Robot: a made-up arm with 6 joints.
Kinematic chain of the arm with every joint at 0, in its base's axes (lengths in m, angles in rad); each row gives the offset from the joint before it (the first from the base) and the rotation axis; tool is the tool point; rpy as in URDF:
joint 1: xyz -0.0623 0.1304 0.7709 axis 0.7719 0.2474 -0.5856
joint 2: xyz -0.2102 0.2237 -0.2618 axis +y
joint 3: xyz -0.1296 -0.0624 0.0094 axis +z
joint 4: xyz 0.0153 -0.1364 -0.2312 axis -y
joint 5: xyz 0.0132 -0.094 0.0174 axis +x
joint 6: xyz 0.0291 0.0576 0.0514 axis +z
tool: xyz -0.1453 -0.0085 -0.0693 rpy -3.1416 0 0
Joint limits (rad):
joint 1: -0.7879..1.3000
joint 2: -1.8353..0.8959
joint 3: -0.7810..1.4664
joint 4: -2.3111..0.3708
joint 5: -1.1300..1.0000
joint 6: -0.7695..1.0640
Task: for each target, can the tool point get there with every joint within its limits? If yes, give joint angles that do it. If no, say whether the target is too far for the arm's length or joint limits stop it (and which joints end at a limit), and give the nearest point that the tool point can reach.
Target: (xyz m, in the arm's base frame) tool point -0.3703 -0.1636 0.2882
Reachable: yes | joints -0.3683 -0.3808 -0.5193 -1.3699 -0.0686 0.6676
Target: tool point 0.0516 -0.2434 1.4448
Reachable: no: joint limits stop it (at a limit: joint 1, joint 2, joint 3, joint 6) | nearest point 0.0544 0.2292 0.8952 | short by 0.725 m
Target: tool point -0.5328 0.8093 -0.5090
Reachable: no: too far | nearest point -0.3755 0.4668 0.1467 | short by 0.756 m
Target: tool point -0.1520 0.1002 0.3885
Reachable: yes | joints -0.0537 -1.4813 0.3042 -1.4509 -0.5051 -0.1988
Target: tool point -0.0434 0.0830 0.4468
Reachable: yes | joints -0.1288 -0.9576 1.0552 -0.1680 0.1356 0.6214
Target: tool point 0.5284 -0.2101 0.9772
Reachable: no: joint limits stop it (at a limit: joint 1, joint 2, joint 4, joint 6) | nearest point 0.1318 -0.0961 0.6116 | short by 0.551 m
